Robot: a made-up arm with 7 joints. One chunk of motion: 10 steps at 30 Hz.
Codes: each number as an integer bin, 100 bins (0 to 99) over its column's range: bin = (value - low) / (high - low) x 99, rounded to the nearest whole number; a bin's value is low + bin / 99 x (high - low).
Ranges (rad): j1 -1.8..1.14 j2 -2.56..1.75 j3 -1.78..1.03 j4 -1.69..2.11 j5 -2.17..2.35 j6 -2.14..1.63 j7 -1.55..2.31
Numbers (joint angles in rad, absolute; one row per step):
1: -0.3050 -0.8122 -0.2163 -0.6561 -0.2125 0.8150 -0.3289
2: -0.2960 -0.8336 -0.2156 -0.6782 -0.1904 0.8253 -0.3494
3: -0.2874 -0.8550 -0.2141 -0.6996 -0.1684 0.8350 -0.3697
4: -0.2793 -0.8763 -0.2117 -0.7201 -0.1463 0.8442 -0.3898
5: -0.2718 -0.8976 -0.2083 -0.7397 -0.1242 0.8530 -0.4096
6: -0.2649 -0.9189 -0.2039 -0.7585 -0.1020 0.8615 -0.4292
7: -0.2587 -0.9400 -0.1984 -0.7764 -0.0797 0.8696 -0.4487
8: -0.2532 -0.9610 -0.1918 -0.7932 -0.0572 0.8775 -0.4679
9: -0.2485 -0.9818 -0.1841 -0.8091 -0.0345 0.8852 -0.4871
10: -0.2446 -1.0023 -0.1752 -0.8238 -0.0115 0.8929 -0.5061
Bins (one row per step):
1: 50 40 55 27 43 78 31
2: 51 40 55 26 43 78 31
3: 51 39 55 26 44 78 30
4: 51 39 55 25 44 78 30
5: 51 38 55 25 45 79 29
6: 52 38 56 24 45 79 29
7: 52 37 56 24 46 79 28
8: 52 37 56 23 46 79 28
9: 52 36 56 23 47 79 27
10: 52 36 57 23 47 80 27

